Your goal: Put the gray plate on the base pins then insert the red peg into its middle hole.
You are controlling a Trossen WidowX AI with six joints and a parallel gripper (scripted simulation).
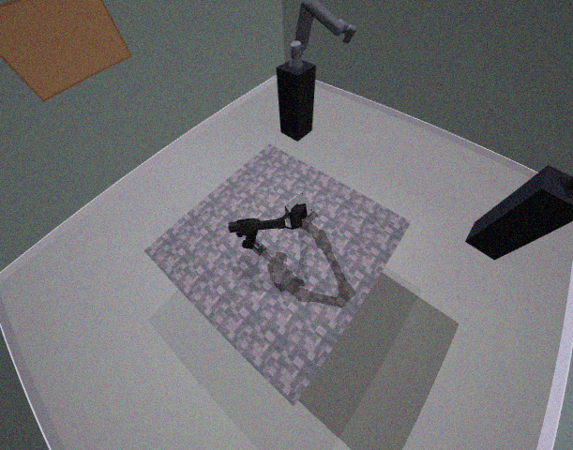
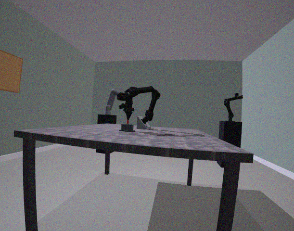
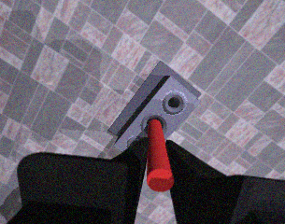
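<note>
Now: the red peg right at my gripper tip. Also, from my gripper tip: gray plate (50 mm below); then dark flat base (90 mm below).
</note>
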